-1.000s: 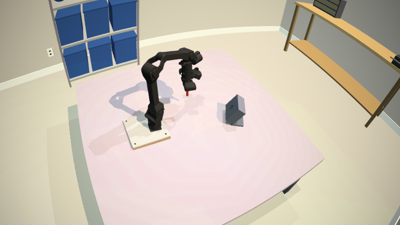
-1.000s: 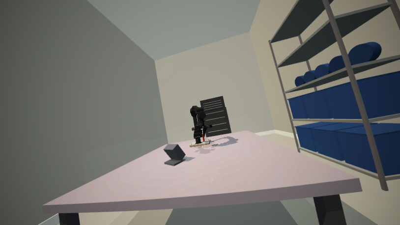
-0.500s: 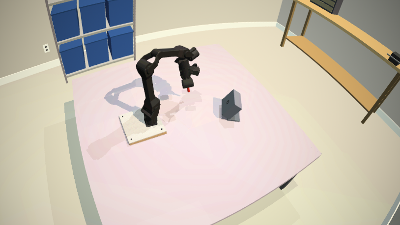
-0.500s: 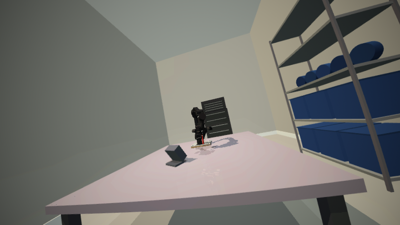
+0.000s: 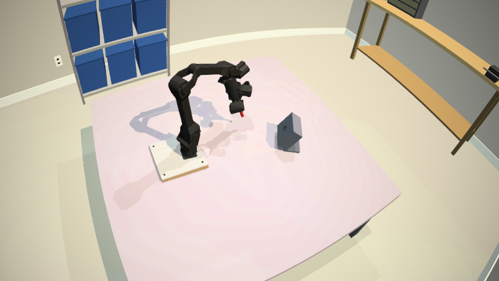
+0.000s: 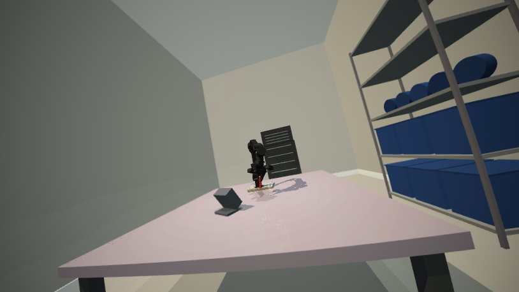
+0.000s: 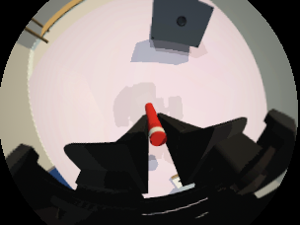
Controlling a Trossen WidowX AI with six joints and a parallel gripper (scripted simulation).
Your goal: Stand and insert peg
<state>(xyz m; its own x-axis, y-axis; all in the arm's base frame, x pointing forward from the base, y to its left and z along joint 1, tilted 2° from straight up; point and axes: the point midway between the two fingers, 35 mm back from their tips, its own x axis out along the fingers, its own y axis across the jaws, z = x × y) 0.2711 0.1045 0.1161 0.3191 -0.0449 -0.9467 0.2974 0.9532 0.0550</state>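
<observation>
My gripper tip is now 18 cm short of the grey sloped panel, 16 cm to the left of it and 4 cm above it. The rest, counted from my gripper tip: red peg 1 cm behind, 1 cm above.
</observation>
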